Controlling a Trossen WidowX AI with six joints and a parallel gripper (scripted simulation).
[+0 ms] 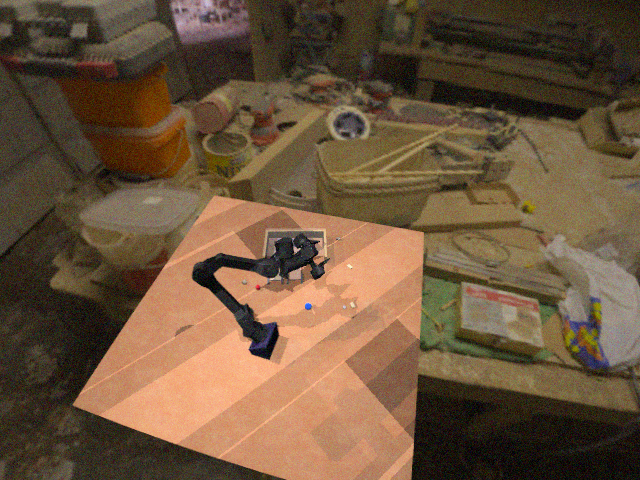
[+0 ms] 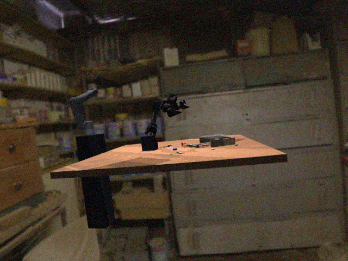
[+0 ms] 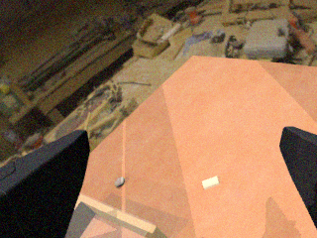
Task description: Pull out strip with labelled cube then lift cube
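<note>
Now: gripper tip 90 mm past the red ball, 300 mm to the right of it and 280 mm above it. Round my gripper tip: blue ball (110 mm behind, 40 mm to the left, 290 mm below).
</note>
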